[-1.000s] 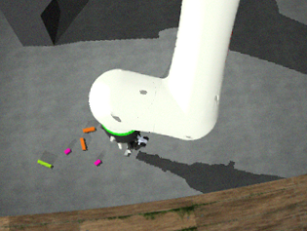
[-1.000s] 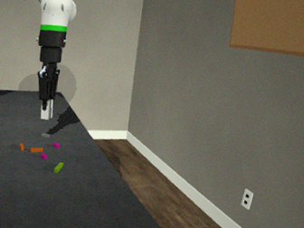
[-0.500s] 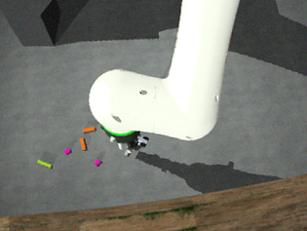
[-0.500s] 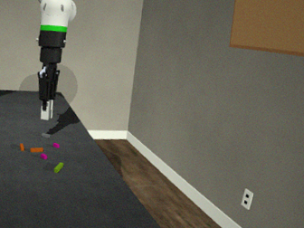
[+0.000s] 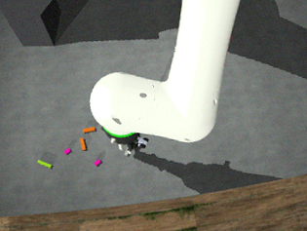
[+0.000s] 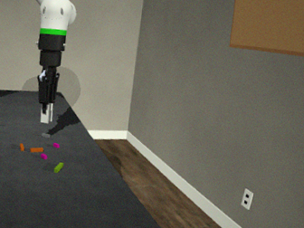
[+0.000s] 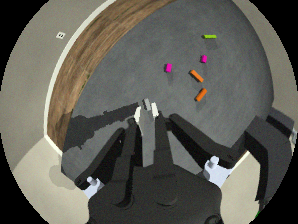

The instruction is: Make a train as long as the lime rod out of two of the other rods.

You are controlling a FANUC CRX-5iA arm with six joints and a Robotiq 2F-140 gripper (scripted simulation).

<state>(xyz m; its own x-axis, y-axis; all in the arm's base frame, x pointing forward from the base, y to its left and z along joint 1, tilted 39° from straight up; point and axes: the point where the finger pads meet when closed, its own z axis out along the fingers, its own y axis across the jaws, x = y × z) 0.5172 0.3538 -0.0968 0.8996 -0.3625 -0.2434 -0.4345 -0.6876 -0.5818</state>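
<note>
My hand is 8 cm above the grey rod. From my hand the other things lie so: lime rod 28 cm to the right, 8 cm below, 4 cm ahead.
</note>
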